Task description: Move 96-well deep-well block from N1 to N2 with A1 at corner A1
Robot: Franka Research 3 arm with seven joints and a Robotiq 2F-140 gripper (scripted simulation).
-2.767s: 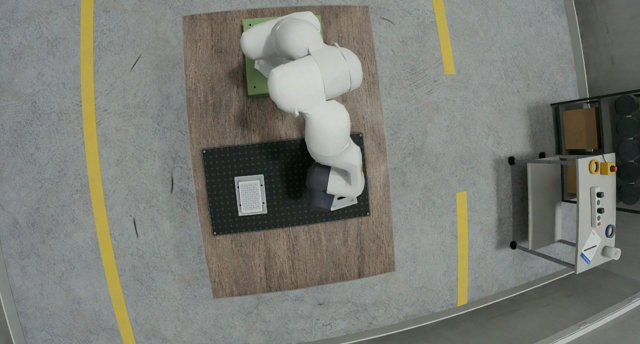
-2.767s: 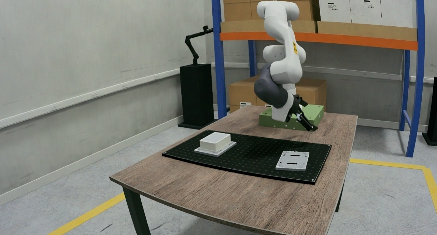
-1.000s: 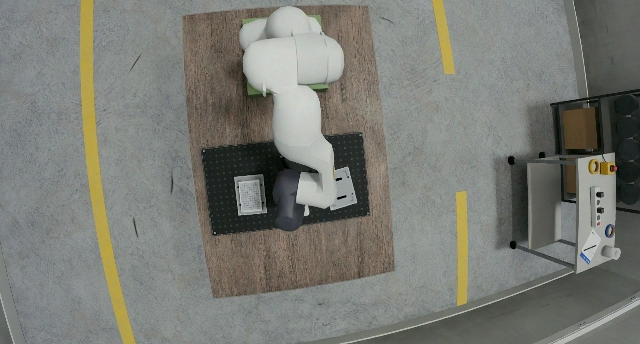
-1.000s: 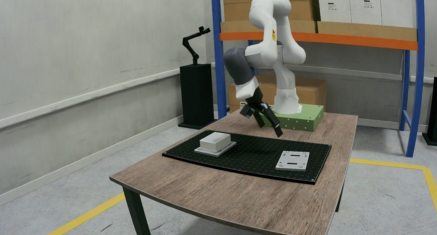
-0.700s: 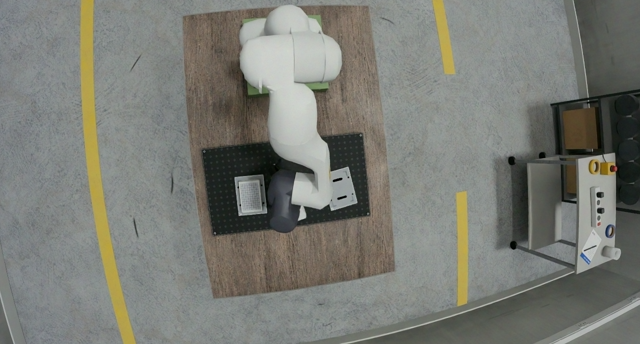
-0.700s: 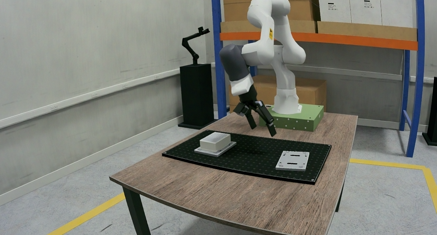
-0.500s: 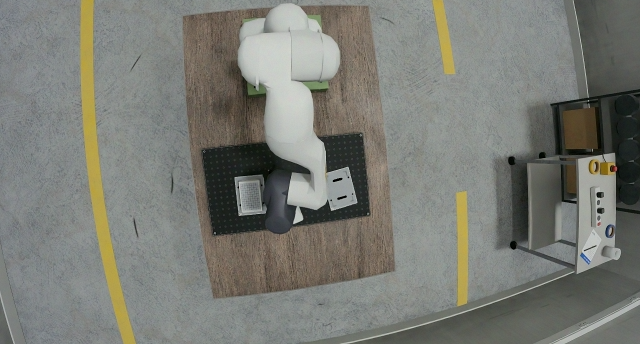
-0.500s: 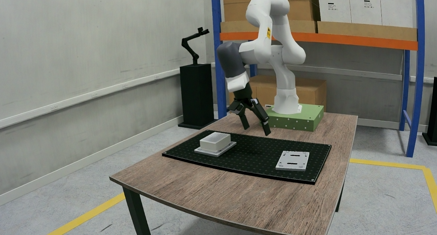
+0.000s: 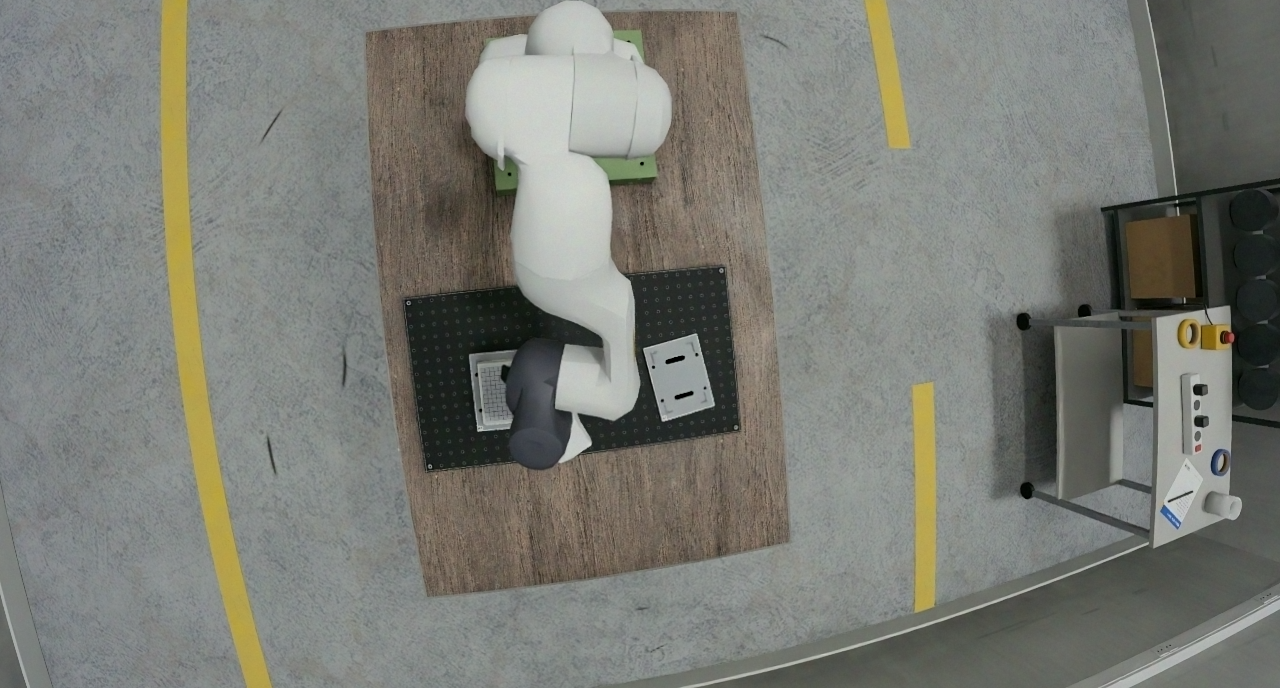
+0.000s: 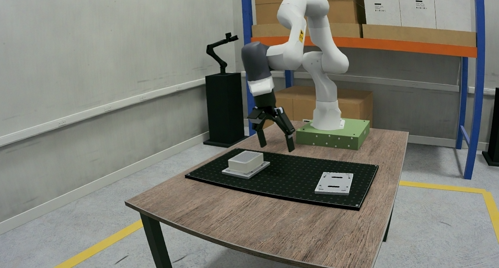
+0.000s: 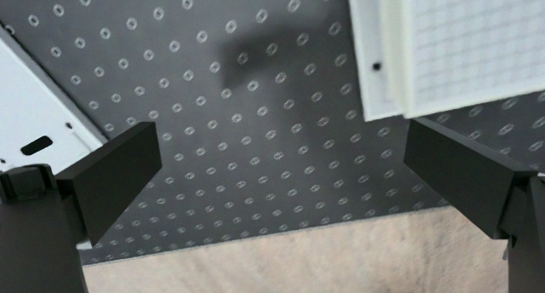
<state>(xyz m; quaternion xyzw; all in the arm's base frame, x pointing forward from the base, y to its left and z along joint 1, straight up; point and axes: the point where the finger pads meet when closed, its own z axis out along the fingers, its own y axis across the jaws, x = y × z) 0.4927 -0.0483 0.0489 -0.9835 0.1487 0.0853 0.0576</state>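
My hand is 3 cm short of the white deep-well block, 12 cm to the left of it and 7 cm above it. Also, from my hand: nest N1: 3 cm ahead, 12 cm to the right, 9 cm below; then nest N2: 5 cm ahead, 26 cm to the left, 9 cm below.
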